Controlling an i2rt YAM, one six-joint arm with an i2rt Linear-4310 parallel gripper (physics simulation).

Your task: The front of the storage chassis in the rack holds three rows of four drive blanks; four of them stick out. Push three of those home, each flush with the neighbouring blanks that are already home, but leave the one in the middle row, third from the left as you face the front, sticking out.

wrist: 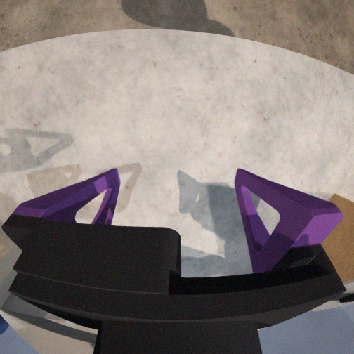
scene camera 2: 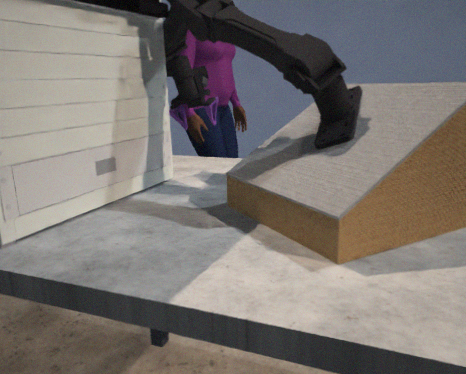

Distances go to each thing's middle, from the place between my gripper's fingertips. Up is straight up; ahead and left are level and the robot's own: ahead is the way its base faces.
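Rack [scene camera 2: 70,158]: from my hand, 10 cm ahead, 42 cm to the left, 18 cm above.
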